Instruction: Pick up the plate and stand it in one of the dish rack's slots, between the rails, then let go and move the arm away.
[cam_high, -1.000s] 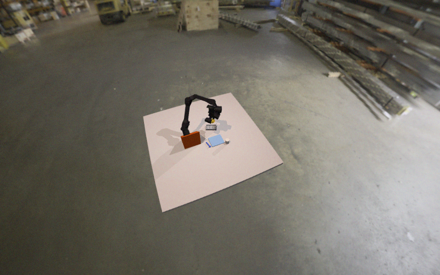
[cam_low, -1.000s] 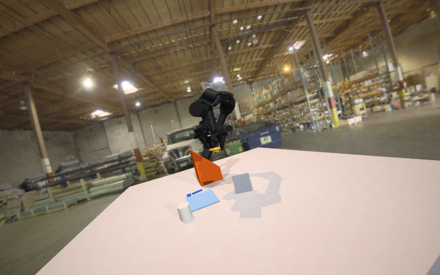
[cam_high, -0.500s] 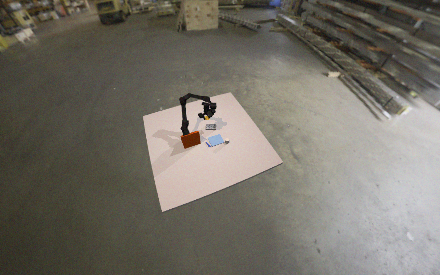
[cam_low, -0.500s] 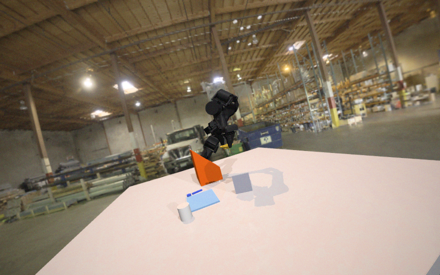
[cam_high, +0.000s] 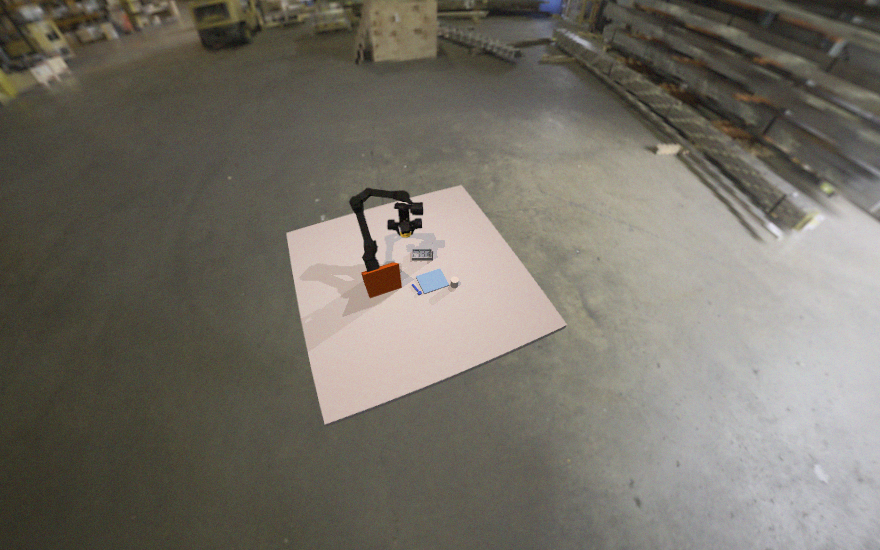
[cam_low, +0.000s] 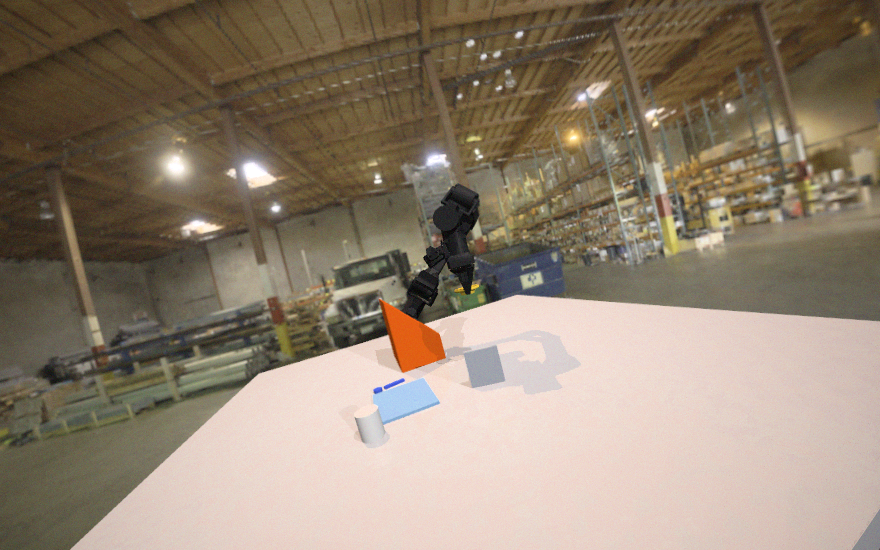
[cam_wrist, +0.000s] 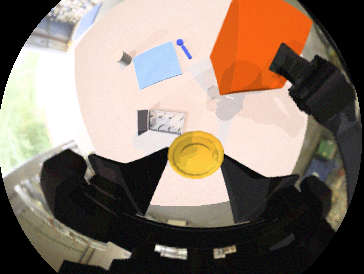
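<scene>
Right now the grey dish rack is 9 cm ahead of my gripper tip, 2 cm to the right of it and 16 cm below it. Also, from my gripper tip: yellow plate: 1 cm above; light blue pad: 10 cm ahead, 22 cm to the right, 18 cm below; blue utensil: 26 cm to the right, 18 cm below.
</scene>
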